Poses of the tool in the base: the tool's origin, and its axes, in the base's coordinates. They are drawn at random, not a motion.
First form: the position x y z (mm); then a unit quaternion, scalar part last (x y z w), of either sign.
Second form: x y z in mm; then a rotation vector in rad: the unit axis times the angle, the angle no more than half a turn. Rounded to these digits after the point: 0 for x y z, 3 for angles.
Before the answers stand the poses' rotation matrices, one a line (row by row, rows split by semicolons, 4 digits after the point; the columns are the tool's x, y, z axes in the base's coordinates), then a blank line. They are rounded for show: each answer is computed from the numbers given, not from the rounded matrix.
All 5 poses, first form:
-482, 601, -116, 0.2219, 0.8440, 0.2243, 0.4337
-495, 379, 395, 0.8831, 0.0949, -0.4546, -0.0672
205, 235, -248, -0.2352, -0.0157, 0.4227, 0.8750
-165, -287, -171, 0.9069, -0.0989, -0.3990, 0.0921
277, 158, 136, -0.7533, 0.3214, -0.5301, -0.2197
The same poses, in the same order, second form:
-0.5253 0.1800 0.8316; 0.5691 0.8009 0.1861; -0.6326 0.5711 -0.5232
0.5687 0.1065 -0.8156; 0.2287 -0.9730 0.0324; -0.7901 -0.2050 -0.5777
0.6421 -0.7324 -0.2263; 0.7472 0.5319 0.3984; -0.1714 -0.4249 0.8889
0.6620 -0.1059 -0.7420; -0.2529 -0.9635 -0.0881; -0.7055 0.2460 -0.6646
0.2314 -0.7171 0.6574; -0.2513 -0.6969 -0.6717; 0.9398 -0.0097 -0.3415

-482, 601, -116, 0.553, 2.102, 0.559
-495, 379, 395, -2.662, -0.286, 1.370
205, 235, -248, -0.491, -0.033, 0.883
-165, -287, -171, 2.693, -0.294, -1.185
277, 158, 136, 2.084, -0.889, 1.466

